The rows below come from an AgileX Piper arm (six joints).
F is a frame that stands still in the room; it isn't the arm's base.
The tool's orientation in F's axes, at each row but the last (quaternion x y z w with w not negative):
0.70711, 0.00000, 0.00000, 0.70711
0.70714, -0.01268, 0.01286, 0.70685
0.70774, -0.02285, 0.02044, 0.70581
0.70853, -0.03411, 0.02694, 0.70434
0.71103, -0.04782, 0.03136, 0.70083
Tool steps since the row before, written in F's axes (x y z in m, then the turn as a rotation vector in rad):
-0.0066, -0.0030, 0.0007, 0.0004, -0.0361, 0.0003
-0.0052, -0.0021, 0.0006, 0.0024, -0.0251, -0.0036
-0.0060, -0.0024, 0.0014, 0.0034, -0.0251, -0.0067
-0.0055, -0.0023, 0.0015, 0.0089, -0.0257, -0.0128
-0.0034, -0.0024, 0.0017, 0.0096, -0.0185, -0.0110
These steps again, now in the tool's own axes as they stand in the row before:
-0.0066, 0.0007, 0.0030, 0.0004, 0.0003, 0.0361
-0.0052, 0.0008, 0.0021, 0.0023, -0.0037, 0.0251
-0.0059, 0.0018, 0.0024, 0.0031, -0.0068, 0.0251
-0.0053, 0.0020, 0.0023, 0.0080, -0.0134, 0.0257
-0.0031, 0.0021, 0.0024, 0.0088, -0.0118, 0.0185

